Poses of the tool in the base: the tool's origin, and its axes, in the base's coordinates. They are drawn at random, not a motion.
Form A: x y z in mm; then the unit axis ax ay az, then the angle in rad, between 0 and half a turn.
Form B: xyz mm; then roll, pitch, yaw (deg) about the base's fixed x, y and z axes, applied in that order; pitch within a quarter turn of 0, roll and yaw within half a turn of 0. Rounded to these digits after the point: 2 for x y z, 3 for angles.
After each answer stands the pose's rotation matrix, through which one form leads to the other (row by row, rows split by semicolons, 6 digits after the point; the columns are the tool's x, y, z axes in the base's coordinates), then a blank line. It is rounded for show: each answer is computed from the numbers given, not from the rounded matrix.
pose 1, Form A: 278.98 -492.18 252.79 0.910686 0.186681 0.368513 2.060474
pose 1, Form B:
278.98 -492.18 252.79 106.654 -19.190 37.518
0.749084 -0.075238 0.658189; 0.575176 -0.419100 -0.702515; 0.328703 0.904817 -0.270667

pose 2, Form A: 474.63 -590.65 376.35 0.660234 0.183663 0.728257 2.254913
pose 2, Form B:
474.63 -590.65 376.35 72.258 -39.968 84.053
0.079410 -0.366487 0.927028; 0.762279 -0.576938 -0.293382; 0.642359 0.729952 0.233551

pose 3, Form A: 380.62 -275.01 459.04 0.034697 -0.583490 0.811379 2.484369
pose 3, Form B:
380.62 -275.01 459.04 -64.876 -24.011 149.806
-0.789534 -0.531962 -0.306026; 0.459415 -0.181691 -0.869440; 0.406907 -0.827046 0.387843

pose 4, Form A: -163.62 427.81 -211.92 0.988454 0.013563 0.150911 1.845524
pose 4, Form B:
-163.62 427.81 -211.92 104.253 -10.171 9.491
0.970814 -0.128208 0.202690; 0.162295 -0.271051 -0.948784; 0.176581 0.953988 -0.242332

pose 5, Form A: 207.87 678.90 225.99 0.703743 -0.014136 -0.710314 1.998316
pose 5, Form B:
207.87 678.90 225.99 65.442 43.969 -66.587
0.285979 0.632311 -0.719999; -0.660456 -0.414332 -0.626200; -0.694272 0.654608 0.299123

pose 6, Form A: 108.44 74.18 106.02 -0.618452 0.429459 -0.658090 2.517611
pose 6, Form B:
108.44 74.18 106.02 -91.771 -29.103 -97.806
-0.118669 -0.096646 0.988219; -0.865652 -0.477444 -0.150644; 0.486378 -0.873331 -0.027005

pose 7, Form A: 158.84 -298.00 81.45 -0.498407 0.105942 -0.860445 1.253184
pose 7, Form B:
158.84 -298.00 81.45 -33.133 -11.203 -60.494
0.483131 0.781097 0.395565; -0.853721 0.320018 0.410790; 0.194279 -0.536168 0.821450

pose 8, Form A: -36.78 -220.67 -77.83 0.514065 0.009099 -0.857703 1.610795
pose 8, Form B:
-36.78 -220.67 -77.83 34.885 27.881 -74.592
0.234842 0.861881 -0.449455; -0.852152 -0.039902 -0.521770; -0.467638 0.505538 0.725084

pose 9, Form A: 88.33 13.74 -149.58 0.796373 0.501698 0.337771 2.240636
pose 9, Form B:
88.33 13.74 -149.58 115.870 -2.448 65.954
0.407105 0.382811 0.829290; 0.912382 -0.212888 -0.349624; 0.042706 0.898963 -0.435938

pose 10, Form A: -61.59 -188.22 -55.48 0.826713 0.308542 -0.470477 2.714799
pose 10, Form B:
-61.59 -188.22 -55.48 172.414 60.544 36.501
0.395302 0.682026 -0.615286; 0.292514 -0.728441 -0.619523; -0.870731 0.064919 -0.487456

